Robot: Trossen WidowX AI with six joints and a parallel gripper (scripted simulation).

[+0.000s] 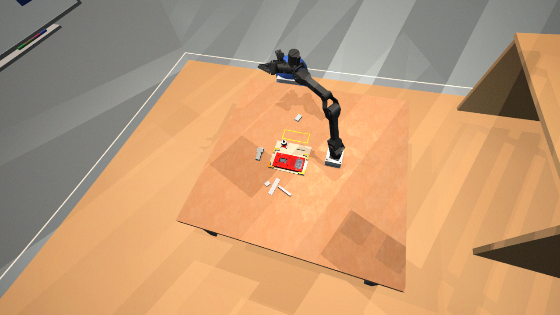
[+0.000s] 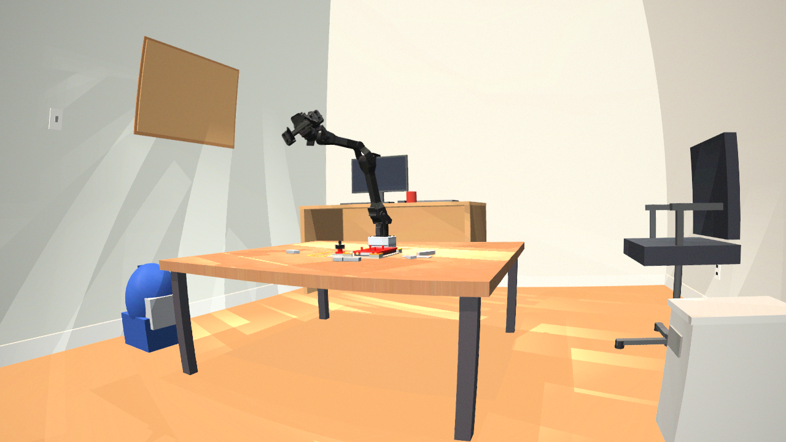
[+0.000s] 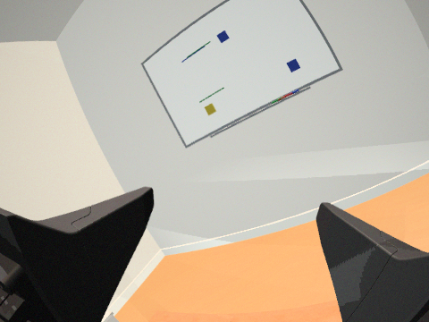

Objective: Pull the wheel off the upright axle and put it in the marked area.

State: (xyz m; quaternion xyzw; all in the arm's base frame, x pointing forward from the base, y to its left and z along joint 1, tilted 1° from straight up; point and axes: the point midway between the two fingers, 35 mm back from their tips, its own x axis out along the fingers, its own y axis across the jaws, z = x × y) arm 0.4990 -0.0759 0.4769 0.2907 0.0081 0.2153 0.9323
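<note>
Now: gripper tip 510 mm above the wheel, 170 mm past it and 90 mm to the right of it. From my gripper tip the other things lie so: upright axle 510 mm below, 170 mm behind, 90 mm to the left.
</note>
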